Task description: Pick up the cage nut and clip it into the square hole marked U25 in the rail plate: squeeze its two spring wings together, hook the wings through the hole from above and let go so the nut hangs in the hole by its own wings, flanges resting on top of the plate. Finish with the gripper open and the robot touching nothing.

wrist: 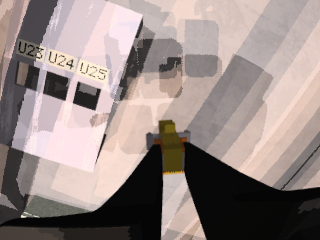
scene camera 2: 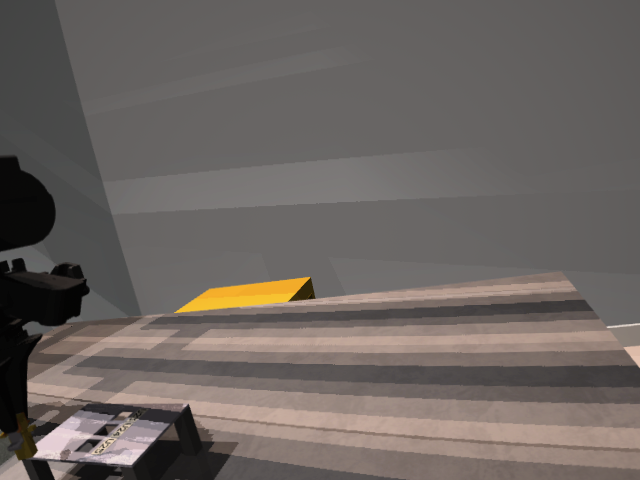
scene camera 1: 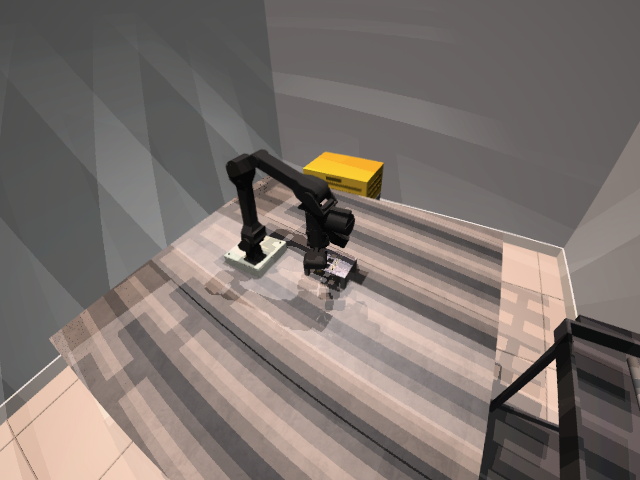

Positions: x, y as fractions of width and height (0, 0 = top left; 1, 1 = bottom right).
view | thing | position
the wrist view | gripper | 0.53, 0.63
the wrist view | cage nut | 0.54, 0.59
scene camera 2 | gripper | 0.03, 0.89
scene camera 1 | gripper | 0.50, 0.55
